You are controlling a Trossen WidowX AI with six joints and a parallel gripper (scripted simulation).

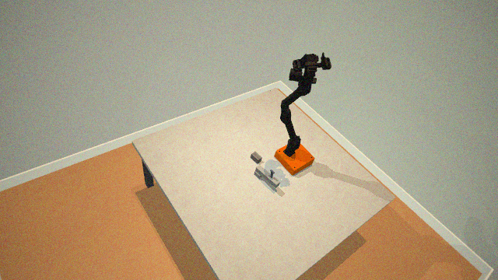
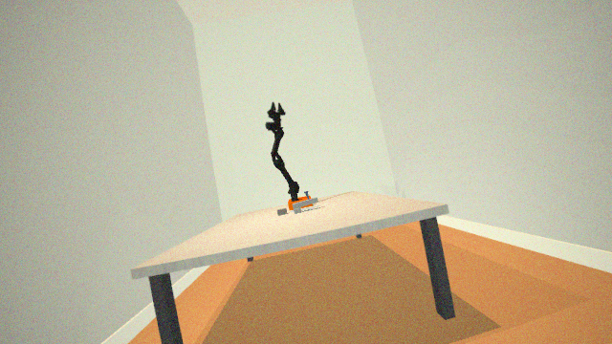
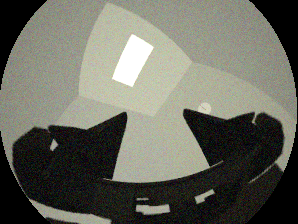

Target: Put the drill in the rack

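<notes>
The yellow-green drill is 15 cm ahead of my gripper tip, 3 cm to the left of it and 83 cm below it. The rest, counted from my gripper tip: rack 7 cm ahead, 11 cm to the right, 87 cm below.
</notes>
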